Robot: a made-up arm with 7 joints. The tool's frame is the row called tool. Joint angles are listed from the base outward. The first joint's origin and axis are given. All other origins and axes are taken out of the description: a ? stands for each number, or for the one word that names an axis. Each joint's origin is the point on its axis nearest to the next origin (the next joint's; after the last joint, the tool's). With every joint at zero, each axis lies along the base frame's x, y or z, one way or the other. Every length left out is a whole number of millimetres.
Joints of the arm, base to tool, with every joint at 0 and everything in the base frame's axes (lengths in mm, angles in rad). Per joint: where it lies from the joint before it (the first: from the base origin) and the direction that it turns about. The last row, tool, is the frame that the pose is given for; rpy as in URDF.
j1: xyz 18 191 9 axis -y
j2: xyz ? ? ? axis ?
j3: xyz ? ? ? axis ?
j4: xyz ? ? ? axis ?
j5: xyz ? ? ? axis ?
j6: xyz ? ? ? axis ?
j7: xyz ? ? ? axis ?
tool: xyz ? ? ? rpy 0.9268 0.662 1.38
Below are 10 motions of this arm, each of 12 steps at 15 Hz.
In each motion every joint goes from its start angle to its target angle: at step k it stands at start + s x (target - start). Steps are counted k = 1, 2, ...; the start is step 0. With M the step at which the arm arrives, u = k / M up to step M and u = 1 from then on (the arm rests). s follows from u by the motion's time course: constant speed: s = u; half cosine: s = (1 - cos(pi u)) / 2; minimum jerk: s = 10 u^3 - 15 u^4 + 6 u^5.
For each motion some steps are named. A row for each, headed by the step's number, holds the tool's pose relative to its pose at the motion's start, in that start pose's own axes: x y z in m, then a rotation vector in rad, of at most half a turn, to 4 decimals.
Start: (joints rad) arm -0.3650 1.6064 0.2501 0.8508 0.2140 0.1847 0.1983
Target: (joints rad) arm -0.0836 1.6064 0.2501 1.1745 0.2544 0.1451 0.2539
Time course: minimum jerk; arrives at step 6
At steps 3, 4, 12:
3: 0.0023 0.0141 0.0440 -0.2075 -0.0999 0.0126
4: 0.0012 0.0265 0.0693 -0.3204 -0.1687 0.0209
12: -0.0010 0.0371 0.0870 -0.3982 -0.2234 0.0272

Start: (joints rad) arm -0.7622 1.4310 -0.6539 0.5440 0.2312 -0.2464 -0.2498
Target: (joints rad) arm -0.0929 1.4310 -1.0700 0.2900 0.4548 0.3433 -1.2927
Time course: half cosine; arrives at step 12
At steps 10, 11, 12:
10: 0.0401 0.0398 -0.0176 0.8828 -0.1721 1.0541
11: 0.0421 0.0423 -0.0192 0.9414 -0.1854 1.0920
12: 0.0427 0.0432 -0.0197 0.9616 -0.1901 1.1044

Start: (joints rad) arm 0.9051 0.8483 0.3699 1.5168 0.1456 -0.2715 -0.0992
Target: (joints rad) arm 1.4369 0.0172 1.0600 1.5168 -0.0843 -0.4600 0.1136
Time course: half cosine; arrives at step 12
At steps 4, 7, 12:
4: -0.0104 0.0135 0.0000 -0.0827 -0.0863 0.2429
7: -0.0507 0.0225 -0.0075 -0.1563 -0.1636 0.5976
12: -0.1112 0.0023 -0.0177 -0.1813 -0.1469 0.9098

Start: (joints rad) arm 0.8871 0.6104 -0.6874 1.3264 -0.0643 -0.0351 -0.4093
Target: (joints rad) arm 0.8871 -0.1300 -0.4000 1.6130 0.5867 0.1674 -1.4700
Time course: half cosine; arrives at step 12
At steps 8, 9, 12:
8: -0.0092 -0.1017 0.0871 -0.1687 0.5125 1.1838
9: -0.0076 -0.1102 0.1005 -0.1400 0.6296 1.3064
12: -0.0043 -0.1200 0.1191 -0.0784 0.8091 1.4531

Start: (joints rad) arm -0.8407 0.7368 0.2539 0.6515 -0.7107 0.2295 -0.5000
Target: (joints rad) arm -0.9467 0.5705 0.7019 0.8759 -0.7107 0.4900 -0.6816
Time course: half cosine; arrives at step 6
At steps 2, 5, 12:
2: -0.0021 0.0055 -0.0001 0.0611 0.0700 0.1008
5: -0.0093 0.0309 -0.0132 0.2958 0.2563 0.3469
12: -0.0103 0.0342 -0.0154 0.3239 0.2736 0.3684

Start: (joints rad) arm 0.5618 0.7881 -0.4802 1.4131 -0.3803 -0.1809 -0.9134
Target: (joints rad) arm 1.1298 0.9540 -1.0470 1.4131 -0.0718 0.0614 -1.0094
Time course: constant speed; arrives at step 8
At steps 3, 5, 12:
3: 0.0280 -0.0305 -0.0039 -0.0041 -0.0325 0.0136
5: 0.0472 -0.0453 -0.0053 0.0118 -0.0592 0.0117
12: 0.0759 -0.0594 -0.0069 0.0652 -0.1066 -0.0004

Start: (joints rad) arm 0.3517 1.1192 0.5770 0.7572 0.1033 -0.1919 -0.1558
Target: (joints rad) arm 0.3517 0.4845 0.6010 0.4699 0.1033 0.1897 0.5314
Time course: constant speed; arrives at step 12
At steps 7, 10, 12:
7: -0.1569 0.0439 -0.0908 0.2338 0.8036 -0.2356
10: -0.2385 0.0654 -0.1084 0.2809 1.1757 -0.3199
12: -0.2960 0.0805 -0.1111 0.2957 1.4305 -0.3660

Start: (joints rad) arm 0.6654 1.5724 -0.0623 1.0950 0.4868 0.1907 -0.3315
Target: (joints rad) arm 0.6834 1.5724 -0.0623 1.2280 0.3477 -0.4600 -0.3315
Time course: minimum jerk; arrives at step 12
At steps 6, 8, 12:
6: -0.0090 0.0025 0.0133 -0.3434 -0.1822 -0.0691
8: -0.0137 0.0041 0.0196 -0.5449 -0.2823 -0.1149
12: -0.0167 0.0051 0.0236 -0.6917 -0.3521 -0.1506

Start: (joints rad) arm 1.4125 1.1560 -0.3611 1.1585 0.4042 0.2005 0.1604
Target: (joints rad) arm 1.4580 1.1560 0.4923 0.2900 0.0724 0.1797 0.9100
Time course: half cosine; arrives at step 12
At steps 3, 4, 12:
3: 0.0227 0.0353 -0.0063 0.0176 0.0500 0.0725
4: 0.0345 0.0620 -0.0122 0.0207 0.0970 0.1225
12: 0.0137 0.2298 -0.1041 -0.2734 0.6243 0.3727

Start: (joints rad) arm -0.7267 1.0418 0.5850 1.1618 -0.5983 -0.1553 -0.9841
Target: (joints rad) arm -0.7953 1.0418 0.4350 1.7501 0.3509 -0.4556 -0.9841
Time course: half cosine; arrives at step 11
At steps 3, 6, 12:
3: 0.0130 -0.0080 0.0150 -0.0927 0.1272 0.1434
6: 0.0399 -0.0187 0.0513 -0.3138 0.4558 0.4529
12: 0.0639 -0.0201 0.0913 -0.5315 0.8662 0.7480

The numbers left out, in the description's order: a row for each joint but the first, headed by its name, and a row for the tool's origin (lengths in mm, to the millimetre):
j2: xyz 10 0 3, axis +x
j3: xyz 0 12 -273, axis +z
j4: xyz -15 17 0, axis -y
j5: xyz 17 0 -245, axis +z
j6: xyz 5 9 0, axis +y
j7: xyz 21 0 2, axis -x
tool: xyz 0 15 8

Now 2 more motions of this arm.
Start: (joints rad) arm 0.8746 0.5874 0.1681 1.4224 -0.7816 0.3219 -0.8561
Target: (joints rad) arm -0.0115 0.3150 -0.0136 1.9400 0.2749 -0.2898 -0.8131
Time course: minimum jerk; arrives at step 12
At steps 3, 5, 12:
3: -0.0121 0.0214 0.0122 -0.0863 0.1388 -0.0273
5: -0.0321 0.0755 0.0371 -0.2379 0.4887 -0.0689
12: -0.0290 0.2240 0.0863 -0.2056 1.4561 0.0807

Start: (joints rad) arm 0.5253 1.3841 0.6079 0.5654 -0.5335 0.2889 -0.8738
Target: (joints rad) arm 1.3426 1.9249 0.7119 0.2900 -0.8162 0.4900 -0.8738
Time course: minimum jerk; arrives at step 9
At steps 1, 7, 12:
1: 0.0034 -0.0008 -0.0014 0.0075 0.0007 0.0078
7: 0.2008 0.0993 -0.1974 0.7609 0.2043 0.4672
12: 0.2053 0.1205 -0.2164 0.8336 0.2349 0.4891

